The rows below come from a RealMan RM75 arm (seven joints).
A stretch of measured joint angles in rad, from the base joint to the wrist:
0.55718 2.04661 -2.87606 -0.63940 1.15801 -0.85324 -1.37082
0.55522 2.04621 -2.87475 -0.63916 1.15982 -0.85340 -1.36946
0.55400 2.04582 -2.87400 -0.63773 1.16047 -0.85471 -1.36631
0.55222 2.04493 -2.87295 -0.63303 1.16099 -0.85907 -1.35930
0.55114 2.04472 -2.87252 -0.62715 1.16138 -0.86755 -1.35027
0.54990 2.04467 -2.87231 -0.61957 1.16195 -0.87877 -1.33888
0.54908 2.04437 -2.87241 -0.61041 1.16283 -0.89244 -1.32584
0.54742 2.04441 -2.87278 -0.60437 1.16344 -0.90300 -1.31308
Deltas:
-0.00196 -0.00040 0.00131 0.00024 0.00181 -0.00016 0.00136
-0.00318 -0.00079 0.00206 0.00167 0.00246 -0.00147 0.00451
-0.00496 -0.00168 0.00311 0.00637 0.00298 -0.00583 0.01152
-0.00604 -0.00189 0.00354 0.01225 0.00337 -0.01431 0.02055
-0.00728 -0.00194 0.00375 0.01983 0.00394 -0.02553 0.03194
-0.00810 -0.00224 0.00365 0.02899 0.00482 -0.03920 0.04498
-0.00976 -0.00220 0.00328 0.03503 0.00543 -0.04976 0.05774

